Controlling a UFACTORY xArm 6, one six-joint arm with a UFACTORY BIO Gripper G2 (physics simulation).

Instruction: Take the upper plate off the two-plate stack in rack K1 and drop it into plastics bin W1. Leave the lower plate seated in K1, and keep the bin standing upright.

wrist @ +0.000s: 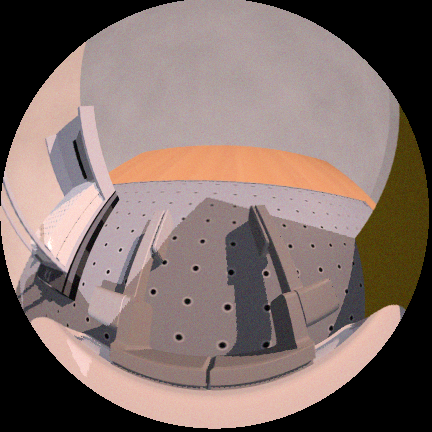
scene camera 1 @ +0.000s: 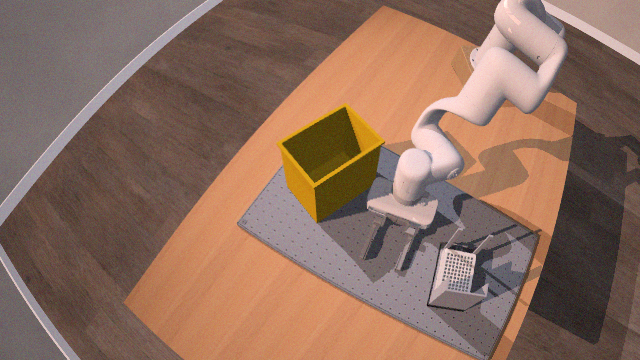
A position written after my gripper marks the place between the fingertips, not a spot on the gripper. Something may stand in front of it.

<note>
In view: my gripper [scene camera 1: 379, 264], a plate [scene camera 1: 459, 266], a yellow plastics bin W1 [scene camera 1: 330, 161] and a plate [wrist: 68, 243].
My gripper shows as well in the wrist view [wrist: 209, 214].
</note>
